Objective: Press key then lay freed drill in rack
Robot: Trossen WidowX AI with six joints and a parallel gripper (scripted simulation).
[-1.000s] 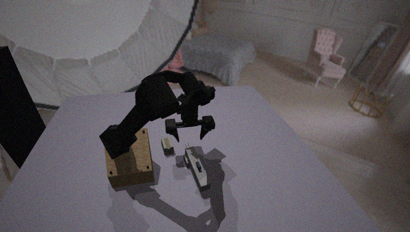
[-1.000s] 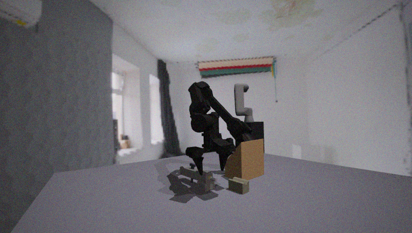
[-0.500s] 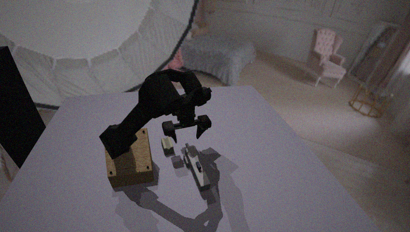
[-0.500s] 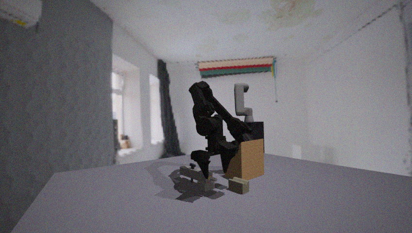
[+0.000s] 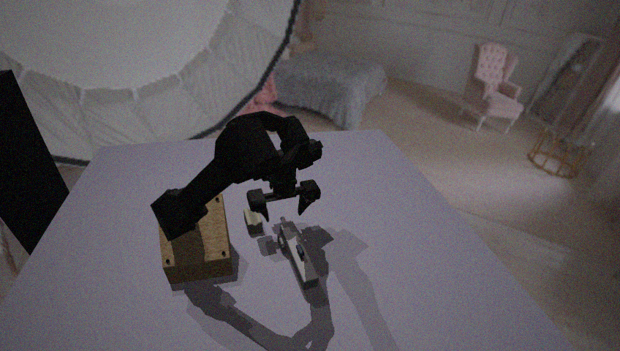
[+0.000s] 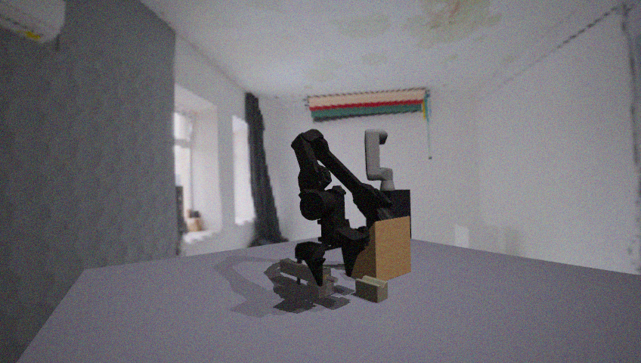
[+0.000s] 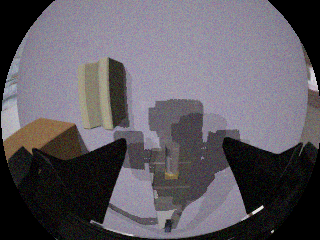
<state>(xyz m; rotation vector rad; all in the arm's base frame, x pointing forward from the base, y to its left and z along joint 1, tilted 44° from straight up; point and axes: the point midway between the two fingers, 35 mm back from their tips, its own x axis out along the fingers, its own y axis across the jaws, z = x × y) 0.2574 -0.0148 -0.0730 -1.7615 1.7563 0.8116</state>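
My gripper tip is now 60 mm to the left of the drill. The rest, counted from my gripper tip: rack: 80 mm behind, 40 mm to the left, 30 mm below; key: 150 mm to the right.
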